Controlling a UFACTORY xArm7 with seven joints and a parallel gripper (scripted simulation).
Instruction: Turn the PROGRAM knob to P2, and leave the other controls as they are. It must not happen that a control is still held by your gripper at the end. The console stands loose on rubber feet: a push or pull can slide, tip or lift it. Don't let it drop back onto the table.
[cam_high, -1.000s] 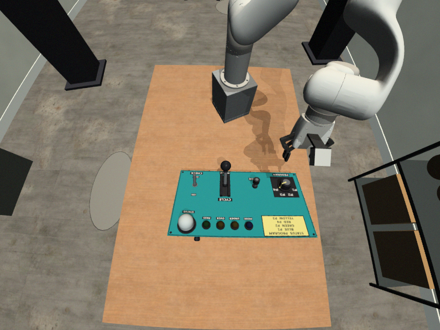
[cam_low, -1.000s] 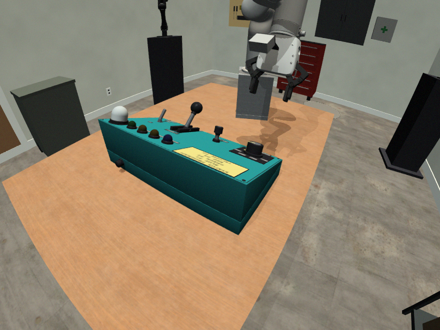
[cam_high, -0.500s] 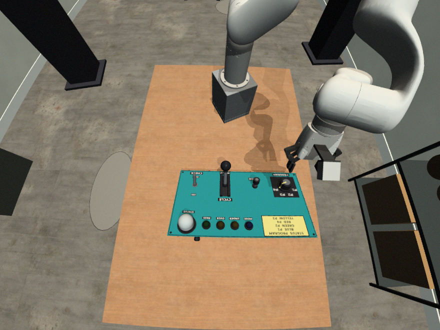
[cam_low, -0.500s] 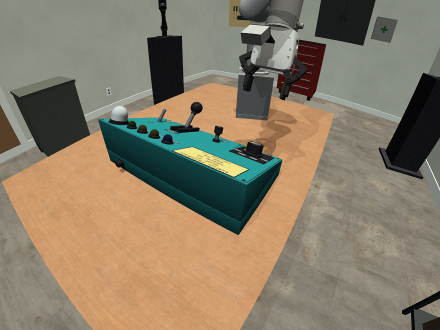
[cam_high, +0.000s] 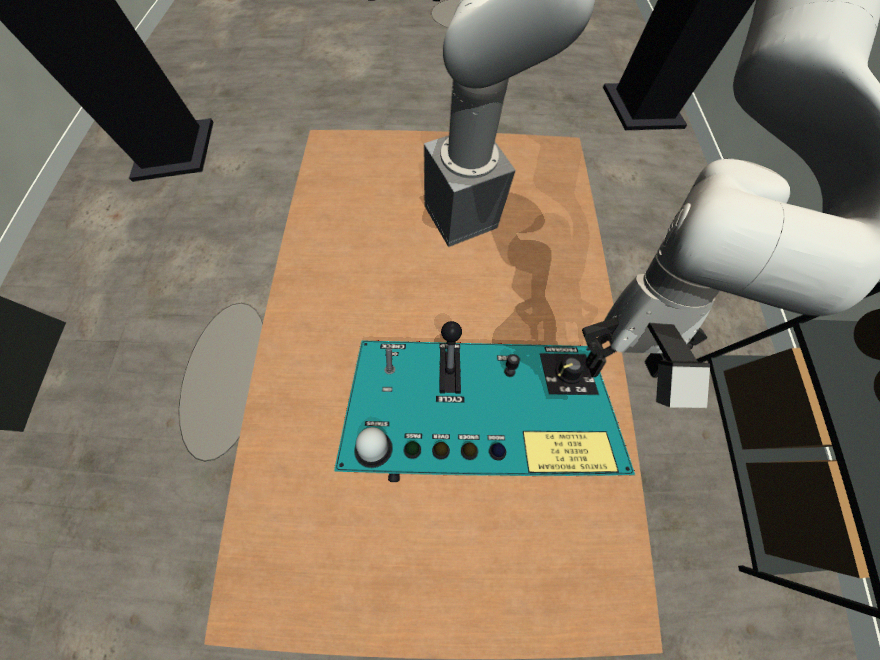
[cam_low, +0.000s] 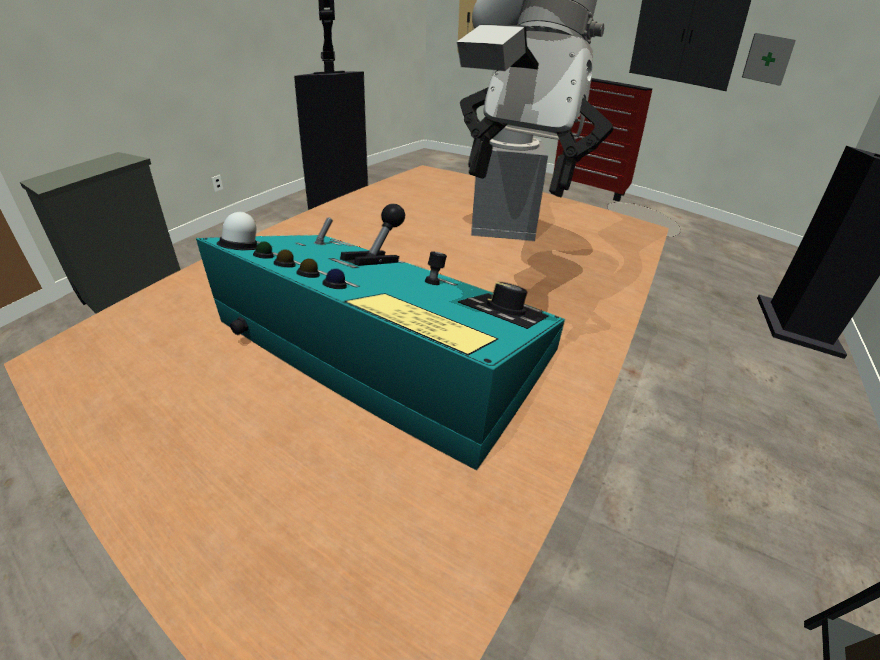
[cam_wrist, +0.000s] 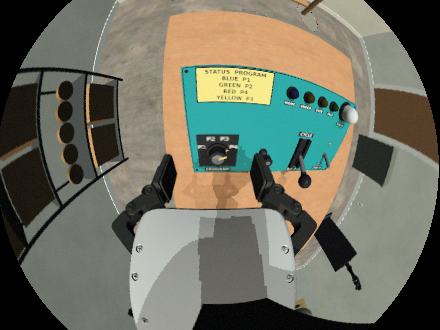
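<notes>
Right now the black toggle is 60 mm behind my hand, 120 mm to the right of it and 170 mm below it. The rest, counted from my hand: check toggle: 100 mm behind, 360 mm to the right, 180 mm below; then teal console: 40 mm behind, 190 mm to the right, 200 mm below; then ball-topped cycle lever: 100 mm behind, 230 mm to the right, 160 mm below.
</notes>
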